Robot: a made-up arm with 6 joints.
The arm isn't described. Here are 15 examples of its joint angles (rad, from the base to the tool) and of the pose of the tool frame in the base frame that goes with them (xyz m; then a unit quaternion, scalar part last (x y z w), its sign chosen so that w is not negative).
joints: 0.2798 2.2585 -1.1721 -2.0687 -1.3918 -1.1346
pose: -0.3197 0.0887 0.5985 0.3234 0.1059 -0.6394 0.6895
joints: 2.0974 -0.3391 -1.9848 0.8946 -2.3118 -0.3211
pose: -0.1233 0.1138 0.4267 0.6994 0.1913 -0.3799 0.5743
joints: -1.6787 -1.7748 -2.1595 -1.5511 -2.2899 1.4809
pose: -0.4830 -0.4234 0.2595 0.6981 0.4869 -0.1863 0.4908
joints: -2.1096 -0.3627 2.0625 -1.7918 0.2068 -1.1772
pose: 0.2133 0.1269 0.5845 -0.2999 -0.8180 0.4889 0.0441
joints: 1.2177 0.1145 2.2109 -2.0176 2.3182 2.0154
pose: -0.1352 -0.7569 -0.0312 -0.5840 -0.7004 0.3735 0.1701
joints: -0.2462 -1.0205 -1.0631 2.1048 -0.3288 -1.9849
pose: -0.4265 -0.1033 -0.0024 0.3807 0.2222 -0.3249 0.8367
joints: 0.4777 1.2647 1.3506 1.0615 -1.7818 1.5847
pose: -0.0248 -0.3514 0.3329 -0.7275 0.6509 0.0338 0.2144
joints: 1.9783 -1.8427 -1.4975 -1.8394 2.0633 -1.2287
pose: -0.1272 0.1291 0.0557 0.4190 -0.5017 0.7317 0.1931
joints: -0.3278 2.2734 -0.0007 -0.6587 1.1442 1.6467
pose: 0.0315 -0.5469 0.9408 0.2429 0.8080 -0.5059 0.1797
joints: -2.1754 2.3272 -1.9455 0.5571 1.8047 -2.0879
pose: -0.4020 0.5611 0.0048 -0.7463 0.6291 0.0754 0.2040
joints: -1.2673 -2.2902 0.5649 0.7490 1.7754 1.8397
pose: -0.9621 -0.3001 0.7007 0.5035 0.0373 -0.3366 0.7949
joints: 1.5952 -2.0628 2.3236 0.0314 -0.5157 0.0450
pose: 0.0522 0.2248 0.0107 -0.3125 -0.5090 0.7017 0.3883
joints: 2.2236 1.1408 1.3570 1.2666 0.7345 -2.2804
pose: 0.0006 0.0000 -0.1709 0.3652 0.5628 -0.6434 0.3687
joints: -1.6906 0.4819 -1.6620 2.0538 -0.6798 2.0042
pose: -0.0255 0.4486 0.3441 0.2946 0.0859 -0.7306 0.6100
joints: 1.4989 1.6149 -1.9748 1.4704 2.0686 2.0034
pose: -0.6308 -0.3428 0.3483 0.4678 0.1173 -0.3559 0.8005
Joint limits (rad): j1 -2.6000..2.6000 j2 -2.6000..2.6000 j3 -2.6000..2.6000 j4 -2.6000..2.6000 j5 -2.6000..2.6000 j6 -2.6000..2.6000
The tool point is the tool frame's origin. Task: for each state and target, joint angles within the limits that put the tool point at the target. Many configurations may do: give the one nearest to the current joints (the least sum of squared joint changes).
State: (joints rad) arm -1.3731 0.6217 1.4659 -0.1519 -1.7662 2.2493
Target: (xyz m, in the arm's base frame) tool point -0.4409 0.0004 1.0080
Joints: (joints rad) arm -0.6803 1.4021 1.4540 -0.6312 -1.7414 2.5488
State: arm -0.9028 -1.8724 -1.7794 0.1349 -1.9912 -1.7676
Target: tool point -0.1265 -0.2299 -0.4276
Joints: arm -0.9819 -1.6939 -2.1490 0.3414 -2.0270 -2.1589
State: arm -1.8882 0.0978 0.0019 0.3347 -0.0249 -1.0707
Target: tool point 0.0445 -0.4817 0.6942
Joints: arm -1.2573 0.0311 -0.1746 0.8199 0.2290 -0.2298
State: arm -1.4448 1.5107 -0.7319 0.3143 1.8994 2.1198
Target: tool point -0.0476 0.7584 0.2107
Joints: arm -1.4632 1.8791 -0.8381 0.3967 1.9079 2.2468
